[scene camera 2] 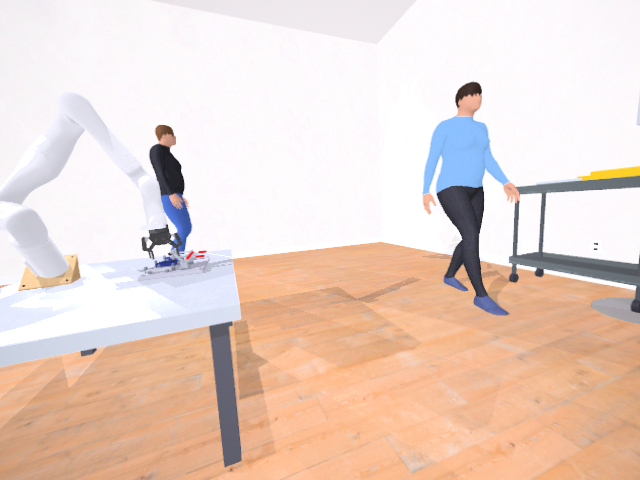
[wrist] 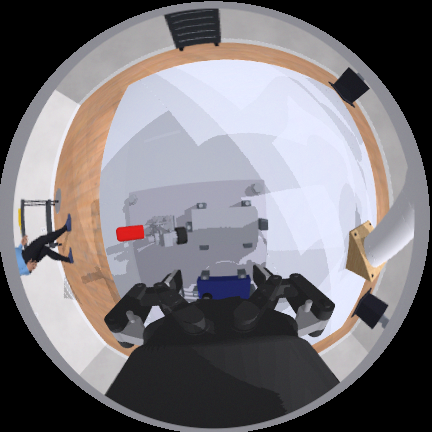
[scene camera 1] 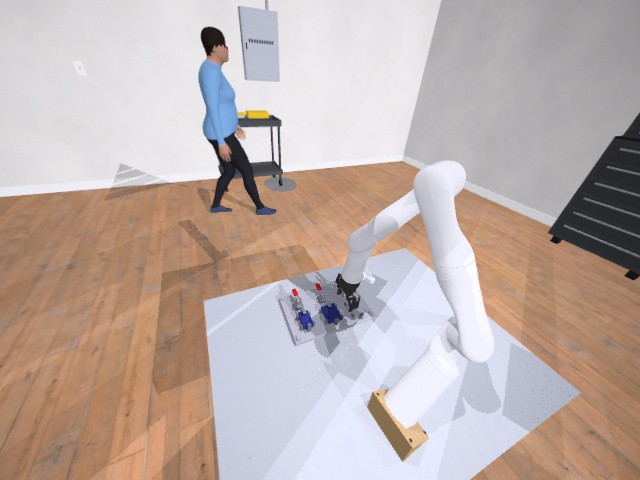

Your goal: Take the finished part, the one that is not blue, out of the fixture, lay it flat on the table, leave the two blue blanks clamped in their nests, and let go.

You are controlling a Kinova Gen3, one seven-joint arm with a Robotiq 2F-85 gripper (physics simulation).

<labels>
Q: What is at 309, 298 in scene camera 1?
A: A fixture plate.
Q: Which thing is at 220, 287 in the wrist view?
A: A wider blue blank.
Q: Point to a fixture plate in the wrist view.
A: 154, 262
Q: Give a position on a finished part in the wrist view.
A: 222, 225
</labels>
